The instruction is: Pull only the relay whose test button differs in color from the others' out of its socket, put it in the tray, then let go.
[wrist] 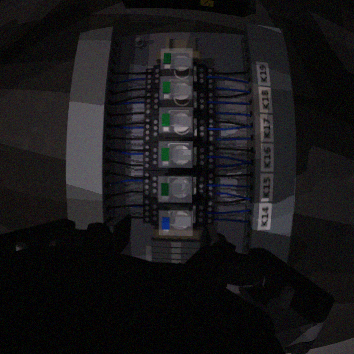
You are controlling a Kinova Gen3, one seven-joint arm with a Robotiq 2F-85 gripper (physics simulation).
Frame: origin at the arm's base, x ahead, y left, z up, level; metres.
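Seen in the pictures: gripper, between the fingertips: [165,232].
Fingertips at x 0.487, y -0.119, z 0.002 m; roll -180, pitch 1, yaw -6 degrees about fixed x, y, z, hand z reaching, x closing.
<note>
A point is followed by its place in that frame.
The relay with the blue test button [165,223] {x 0.485, y -0.117, z -0.019 m} sits in its socket at the near end of the relay row, level with the label K14 [264,216] {x 0.576, y -0.116, z -0.047 m}. The other relays in the row, such as the one beside it [180,188] {x 0.496, y -0.089, z -0.022 m} and the far one [182,61] {x 0.496, y 0.018, z -0.022 m}, have green test buttons and sit in their sockets. My gripper [165,232] {x 0.487, y -0.118, z 0.002 m} is open, with nothing between its fingers. The dark fingertips show on either side of the near end of the row, left and right of the blue-button relay. Their height above it is hard to tell. The tray cannot be made out in the wrist view.
A pale wiring duct [86,145] {x 0.402, y -0.053, z -0.047 m} runs along the left, and a labelled duct [280,150] {x 0.589, y -0.054, z -0.047 m} along the right. Black and blue wires [229,129] {x 0.545, y -0.030, z -0.087 m} run from the sockets to both ducts. Grey terminal blocks [174,250] {x 0.491, y -0.150, z -0.043 m} lie at the near end of the row. The picture is dark.
</note>
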